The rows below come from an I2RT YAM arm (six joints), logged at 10 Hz.
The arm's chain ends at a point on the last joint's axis. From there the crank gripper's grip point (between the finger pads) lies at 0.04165 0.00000 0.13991 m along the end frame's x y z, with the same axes.
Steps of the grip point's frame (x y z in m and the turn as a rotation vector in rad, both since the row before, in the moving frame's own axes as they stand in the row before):
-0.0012 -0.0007 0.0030 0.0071 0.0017 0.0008
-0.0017 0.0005 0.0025 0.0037 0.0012 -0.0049
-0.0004 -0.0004 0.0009 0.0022 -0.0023 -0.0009
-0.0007 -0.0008 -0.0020 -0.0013 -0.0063 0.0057
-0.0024 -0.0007 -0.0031 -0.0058 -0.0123 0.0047
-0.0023 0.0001 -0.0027 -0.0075 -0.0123 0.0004
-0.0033 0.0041 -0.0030 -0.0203 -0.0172 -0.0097
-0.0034 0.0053 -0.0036 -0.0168 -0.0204 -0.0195
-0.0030 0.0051 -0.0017 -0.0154 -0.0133 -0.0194
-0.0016 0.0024 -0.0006 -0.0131 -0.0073 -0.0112
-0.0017 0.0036 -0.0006 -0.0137 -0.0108 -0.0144
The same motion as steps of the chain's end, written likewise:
-0.0014 0.0003 0.0031 0.0071 0.0017 0.0008
-0.0019 0.0012 0.0026 0.0037 0.0012 -0.0049
-0.0001 -0.0001 0.0008 0.0022 -0.0023 -0.0009
0.0002 -0.0012 -0.0023 -0.0013 -0.0063 0.0057
-0.0007 -0.0017 -0.0036 -0.0058 -0.0123 0.0047
-0.0006 -0.0010 -0.0032 -0.0075 -0.0123 0.0004
-0.0009 0.0016 -0.0037 -0.0203 -0.0172 -0.0097
-0.0006 0.0037 -0.0044 -0.0168 -0.0204 -0.0195
-0.0011 0.0037 -0.0022 -0.0154 -0.0133 -0.0194
-0.0006 0.0010 -0.0009 -0.0131 -0.0073 -0.0112
-0.0002 0.0023 -0.0010 -0.0137 -0.0108 -0.0144

